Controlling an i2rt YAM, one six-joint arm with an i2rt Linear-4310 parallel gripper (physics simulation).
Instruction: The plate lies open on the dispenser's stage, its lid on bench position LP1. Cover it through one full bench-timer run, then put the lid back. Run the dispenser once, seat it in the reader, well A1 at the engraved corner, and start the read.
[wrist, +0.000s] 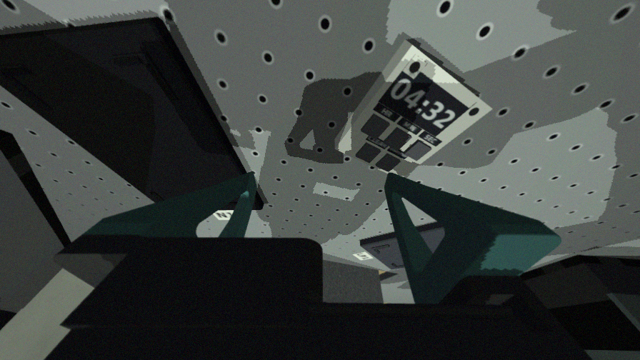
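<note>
The bench timer (422, 105) is a pale box with a dark display reading 04:32 and several dark buttons, right of centre in the upper part of the wrist view. My gripper (320, 179) is open, its two green fingers wide apart with nothing between them. The timer lies beyond the fingertips, a little to the right. The plate, its lid, the dispenser and the reader cannot be made out for certain in this view.
A large dark flat panel or tray (110, 95) lies at the left. A smaller dark grey tray (382, 250) shows partly behind the right finger, beside a small white label (363, 256). Another label (223, 215) shows by the left finger. The bench top (280, 30) is perforated with holes.
</note>
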